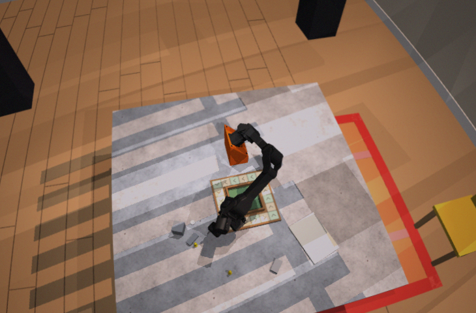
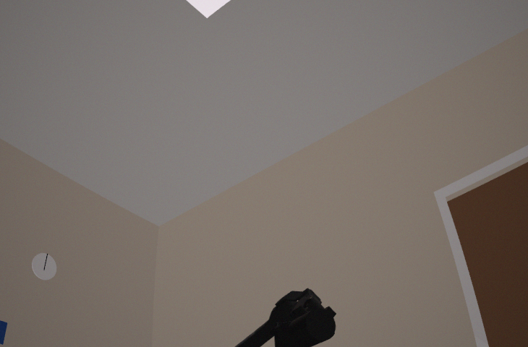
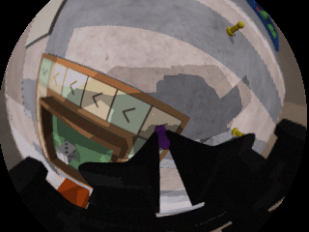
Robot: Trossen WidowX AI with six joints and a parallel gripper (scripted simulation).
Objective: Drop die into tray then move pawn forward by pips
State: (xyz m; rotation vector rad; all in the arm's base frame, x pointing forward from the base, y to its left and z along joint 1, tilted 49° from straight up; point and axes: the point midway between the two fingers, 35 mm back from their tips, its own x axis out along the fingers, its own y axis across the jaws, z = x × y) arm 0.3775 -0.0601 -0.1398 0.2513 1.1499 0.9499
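My gripper tip is now 13 cm to the right of the white die and 10 cm past it. Also, from my gripper tip: purple pawn (1 cm above); green dice tray (12 cm to the left, 10 cm behind, 1 cm below); pale sheet (37 cm to the left, 18 cm ahead, 2 cm below).
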